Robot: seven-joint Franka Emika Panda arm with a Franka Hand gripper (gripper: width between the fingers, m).
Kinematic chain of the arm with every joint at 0, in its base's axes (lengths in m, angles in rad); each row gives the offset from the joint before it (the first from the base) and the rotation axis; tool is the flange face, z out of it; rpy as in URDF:
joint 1: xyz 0 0 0.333 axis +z
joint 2: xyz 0 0 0 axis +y
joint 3: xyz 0 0 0.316 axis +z
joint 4: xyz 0.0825 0 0 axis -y
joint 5: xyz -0.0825 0 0.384 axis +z
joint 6: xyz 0 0 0 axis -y
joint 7: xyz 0.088 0 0 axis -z
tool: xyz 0 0 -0.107 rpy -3.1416 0 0
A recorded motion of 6 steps. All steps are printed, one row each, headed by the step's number.
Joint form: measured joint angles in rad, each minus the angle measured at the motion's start. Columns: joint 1, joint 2, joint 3, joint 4, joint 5, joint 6, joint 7.
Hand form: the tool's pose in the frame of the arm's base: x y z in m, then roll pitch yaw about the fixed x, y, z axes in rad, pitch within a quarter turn. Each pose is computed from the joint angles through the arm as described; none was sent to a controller.
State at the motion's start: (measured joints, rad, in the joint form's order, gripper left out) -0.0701 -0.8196 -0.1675 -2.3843 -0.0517 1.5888 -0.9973
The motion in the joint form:
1: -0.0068 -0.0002 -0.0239 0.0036 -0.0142 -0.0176 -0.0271
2: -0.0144 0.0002 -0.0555 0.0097 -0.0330 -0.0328 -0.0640
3: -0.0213 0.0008 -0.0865 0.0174 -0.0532 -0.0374 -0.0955
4: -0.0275 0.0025 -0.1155 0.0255 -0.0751 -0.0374 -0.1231
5: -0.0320 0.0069 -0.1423 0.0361 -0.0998 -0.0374 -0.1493
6: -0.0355 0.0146 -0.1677 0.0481 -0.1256 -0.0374 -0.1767
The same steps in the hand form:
1: 0.2847 -0.1034 0.5832 -3.1042 -0.0635 0.8148
2: 0.2791 -0.1193 0.5824 -3.0934 -0.0620 0.8219
3: 0.2742 -0.1353 0.5829 -3.0933 -0.0647 0.8242
4: 0.2697 -0.1508 0.5835 -3.0978 -0.0658 0.8242
5: 0.2657 -0.1655 0.5844 -3.1041 -0.0618 0.8254
6: 0.2624 -0.1798 0.5849 -3.1095 -0.0539 0.8290

